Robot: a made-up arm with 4 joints.
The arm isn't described. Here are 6 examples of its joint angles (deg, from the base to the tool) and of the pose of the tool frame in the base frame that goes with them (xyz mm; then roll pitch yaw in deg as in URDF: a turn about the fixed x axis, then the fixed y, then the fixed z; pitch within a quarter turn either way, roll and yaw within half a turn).
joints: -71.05 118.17 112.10 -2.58
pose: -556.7 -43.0 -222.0 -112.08 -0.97 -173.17
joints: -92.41 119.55 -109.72 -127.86
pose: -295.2 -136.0 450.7 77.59 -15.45 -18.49
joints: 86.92 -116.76 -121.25 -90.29
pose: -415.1 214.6 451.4 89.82 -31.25 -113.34
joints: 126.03 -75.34 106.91 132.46
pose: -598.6 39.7 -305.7 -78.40 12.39 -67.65
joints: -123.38 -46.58 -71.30 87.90
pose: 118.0 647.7 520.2 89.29 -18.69 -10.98
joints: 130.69 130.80 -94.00 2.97
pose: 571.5 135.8 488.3 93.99 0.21 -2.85
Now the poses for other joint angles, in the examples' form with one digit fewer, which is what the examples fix.
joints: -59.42 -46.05 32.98 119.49
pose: 462 615 77 -127.2 -46.9 149.5
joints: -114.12 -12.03 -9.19 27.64
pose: -544 563 201 10.3 -27.3 97.3
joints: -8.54 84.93 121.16 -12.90
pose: 111 541 -183 -120.5 -6.6 82.4
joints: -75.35 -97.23 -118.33 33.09
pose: 619 -354 423 114.3 15.0 -51.7
